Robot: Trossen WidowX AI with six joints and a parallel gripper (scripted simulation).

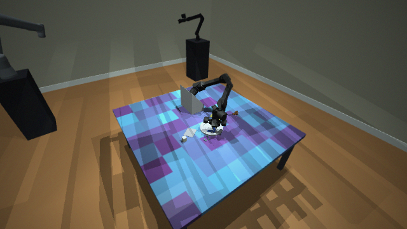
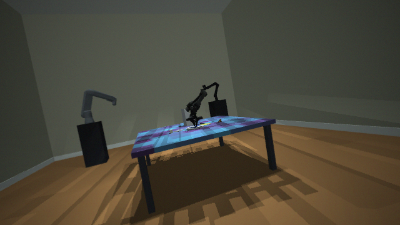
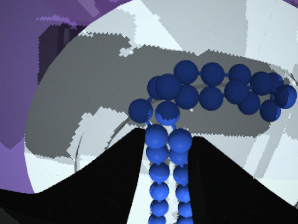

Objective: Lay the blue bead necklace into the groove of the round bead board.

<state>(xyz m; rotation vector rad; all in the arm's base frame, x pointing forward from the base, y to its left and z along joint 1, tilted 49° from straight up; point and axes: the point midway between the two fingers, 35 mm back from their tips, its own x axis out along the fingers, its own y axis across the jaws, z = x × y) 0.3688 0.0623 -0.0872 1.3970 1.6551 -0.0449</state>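
My gripper tip is 40 mm past the round white bead board, 10 mm to the right of it and 10 mm above it. Round my gripper tip: cream cube: 60 mm behind, 270 mm to the right; yellow patch: 140 mm behind, 170 mm to the left, 20 mm below; flat grey square: 110 mm behind, 170 mm to the right, 20 mm below.
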